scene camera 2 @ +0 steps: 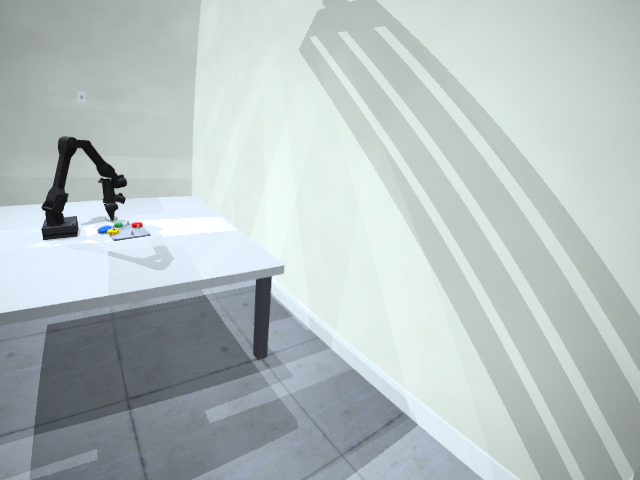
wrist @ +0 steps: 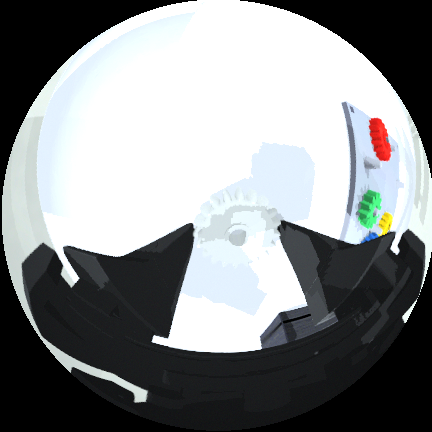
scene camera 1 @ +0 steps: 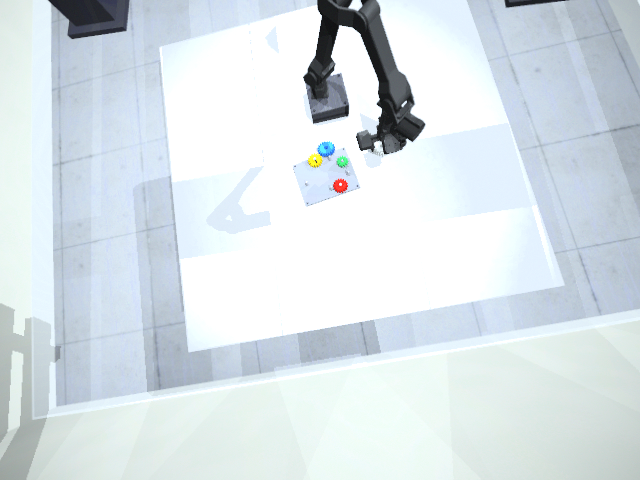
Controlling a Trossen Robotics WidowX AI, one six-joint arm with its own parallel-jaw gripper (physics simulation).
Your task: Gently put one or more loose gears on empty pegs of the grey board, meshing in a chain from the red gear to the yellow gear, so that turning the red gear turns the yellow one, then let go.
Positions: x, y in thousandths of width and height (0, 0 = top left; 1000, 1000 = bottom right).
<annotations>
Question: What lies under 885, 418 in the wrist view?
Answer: A grey board.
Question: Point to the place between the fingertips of my gripper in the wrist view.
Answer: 547, 527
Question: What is my gripper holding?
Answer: A white gear.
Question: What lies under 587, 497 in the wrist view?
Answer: A white gear.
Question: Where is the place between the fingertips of my gripper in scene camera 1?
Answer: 596, 309
</annotations>
